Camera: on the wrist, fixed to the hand. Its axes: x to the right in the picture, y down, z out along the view.
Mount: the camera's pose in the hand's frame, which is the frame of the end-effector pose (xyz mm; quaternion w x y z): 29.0 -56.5 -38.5 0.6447 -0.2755 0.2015 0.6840
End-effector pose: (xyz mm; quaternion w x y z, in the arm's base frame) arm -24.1 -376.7 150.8 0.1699 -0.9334 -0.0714 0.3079
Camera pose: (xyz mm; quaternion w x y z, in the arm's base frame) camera 20.5 -327.7 184.2 0.3438 0.7595 -0.5418 -0.1070
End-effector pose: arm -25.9 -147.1 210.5 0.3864 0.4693 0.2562 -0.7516
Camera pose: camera -60.3 -96.0 169.1 0.8408 0.5228 0.1291 -0.0551
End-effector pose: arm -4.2 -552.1 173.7 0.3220 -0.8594 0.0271 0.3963
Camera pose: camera 58.3 -523.5 201.9 0.3057 0.7041 -0.5610 -0.3100
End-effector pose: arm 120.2 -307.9 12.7 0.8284 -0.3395 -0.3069 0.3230
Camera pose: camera 184.2 -332.0 41.7 0.2814 -0.7221 0.1123 0.6219
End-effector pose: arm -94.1 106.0 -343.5 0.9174 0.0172 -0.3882 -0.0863
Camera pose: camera -54.9 44.0 -355.4 0.7334 -0.4898 -0.0534 0.4684
